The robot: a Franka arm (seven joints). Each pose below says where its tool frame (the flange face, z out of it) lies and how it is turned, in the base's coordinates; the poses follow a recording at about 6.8 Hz.
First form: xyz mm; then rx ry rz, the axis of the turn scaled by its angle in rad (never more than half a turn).
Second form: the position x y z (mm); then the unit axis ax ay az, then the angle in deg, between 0 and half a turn. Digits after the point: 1 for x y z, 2 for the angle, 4 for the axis.
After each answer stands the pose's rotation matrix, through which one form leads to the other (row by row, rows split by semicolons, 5 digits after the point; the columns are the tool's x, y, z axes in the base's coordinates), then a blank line. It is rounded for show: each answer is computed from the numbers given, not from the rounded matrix.
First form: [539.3 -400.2 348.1 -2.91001 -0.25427 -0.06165]
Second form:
[539.3 -400.2 348.1 -0.9960 -0.0870 -0.0211 167.40]
0.98416 0.17587 0.02255; 0.16667 -0.96097 0.22083; 0.06050 -0.21357 -0.97505

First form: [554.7 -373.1 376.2 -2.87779 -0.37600 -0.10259]
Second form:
[554.7 -373.1 376.2 -0.9910 -0.1295 -0.0353 166.39]
0.96448 0.26131 0.03857; 0.24469 -0.93887 0.24219; 0.09950 -0.22416 -0.96946

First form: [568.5 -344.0 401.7 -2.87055 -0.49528 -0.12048]
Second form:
[568.5 -344.0 401.7 -0.9846 -0.1699 -0.0413 167.04]
0.93964 0.33954 0.04225; 0.32100 -0.91756 0.23462; 0.11843 -0.20690 -0.97117

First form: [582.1 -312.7 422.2 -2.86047 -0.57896 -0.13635]
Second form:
[582.1 -312.7 422.2 -0.9791 -0.1982 -0.0467 167.40]
0.91811 0.39353 0.04705; 0.37317 -0.89832 0.23187; 0.13351 -0.19533 -0.97161

